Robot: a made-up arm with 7 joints.
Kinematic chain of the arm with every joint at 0, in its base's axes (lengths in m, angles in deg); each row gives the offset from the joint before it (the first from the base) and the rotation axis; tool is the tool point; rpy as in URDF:
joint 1: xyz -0.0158 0.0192 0.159 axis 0 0.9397 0.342
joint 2: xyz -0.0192 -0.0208 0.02 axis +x
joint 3: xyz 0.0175 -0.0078 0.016 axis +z
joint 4: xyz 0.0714 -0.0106 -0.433 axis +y
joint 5: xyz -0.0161 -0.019 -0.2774 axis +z
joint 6: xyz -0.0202 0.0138 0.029 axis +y
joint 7: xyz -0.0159 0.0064 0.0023 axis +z
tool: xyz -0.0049 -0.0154 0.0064 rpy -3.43 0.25 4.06
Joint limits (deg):
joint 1: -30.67..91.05
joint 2: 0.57..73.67
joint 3: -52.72..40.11
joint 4: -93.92..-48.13
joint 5: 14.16..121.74
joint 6: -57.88..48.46
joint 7: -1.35..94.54
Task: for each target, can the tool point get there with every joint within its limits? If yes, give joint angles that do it. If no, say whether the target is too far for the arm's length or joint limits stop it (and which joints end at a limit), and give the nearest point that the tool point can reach.
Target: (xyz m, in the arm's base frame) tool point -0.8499 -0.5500 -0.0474
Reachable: no: too far | nearest point -0.5409 -0.3177 -0.0594 | short by 0.387 m
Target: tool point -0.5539 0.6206 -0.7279
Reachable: no: too far | nearest point -0.3070 0.3418 -0.3220 | short by 0.551 m
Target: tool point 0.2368 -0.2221 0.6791
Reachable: no: joint limits stop it (at a limit: joint 1, joint 2, joint 4, joint 5, joint 6, joint 7) | nearest point 0.2907 0.3650 0.3623 | short by 0.669 m
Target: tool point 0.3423 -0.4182 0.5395
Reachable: no: joint limits stop it (at a limit: joint 1, joint 2, joint 4, joint 5, joint 6, joint 7) | nearest point 0.3856 -0.2371 -0.0426 | short by 0.611 m
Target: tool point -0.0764 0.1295 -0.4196
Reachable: yes | joints 34.91 15.97 3.23 -67.99 60.19 -18.27 51.56
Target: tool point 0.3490 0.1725 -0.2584
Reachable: yes | joints -10.33 14.67 24.11 -68.73 94.33 29.93 61.87
